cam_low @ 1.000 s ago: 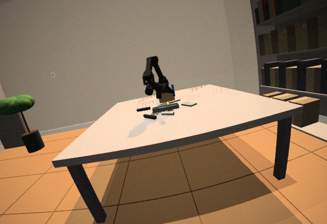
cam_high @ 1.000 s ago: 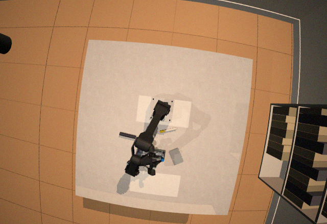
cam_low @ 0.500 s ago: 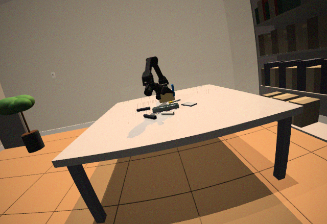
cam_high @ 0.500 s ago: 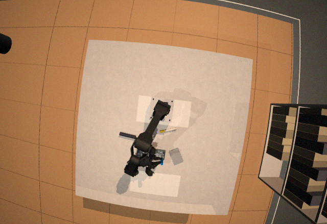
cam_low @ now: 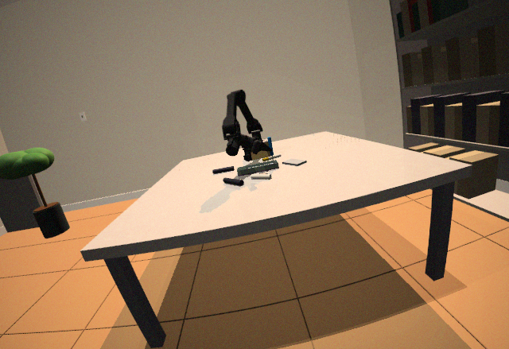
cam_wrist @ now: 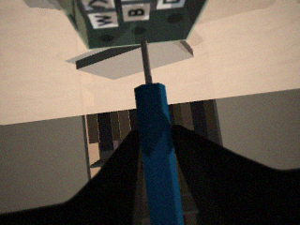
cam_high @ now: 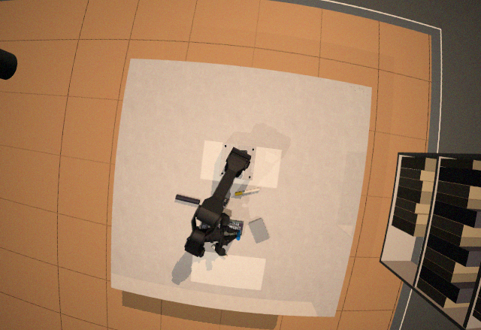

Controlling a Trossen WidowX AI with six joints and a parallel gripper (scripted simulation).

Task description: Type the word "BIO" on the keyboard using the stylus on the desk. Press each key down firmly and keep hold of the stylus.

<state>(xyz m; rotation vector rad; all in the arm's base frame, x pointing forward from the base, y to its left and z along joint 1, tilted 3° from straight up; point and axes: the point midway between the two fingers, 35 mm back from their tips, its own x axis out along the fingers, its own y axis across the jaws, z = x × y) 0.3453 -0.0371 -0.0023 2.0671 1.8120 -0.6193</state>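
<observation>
The grey pad lies 10 cm to the left of my gripper tip, 8 cm below it and 2 cm ahead of it. Also, from my gripper tip: blue stylus (1 cm below); then pale cylinder (13 cm ahead, 10 cm to the right, 8 cm below); then stylus tip (5 cm below).
</observation>
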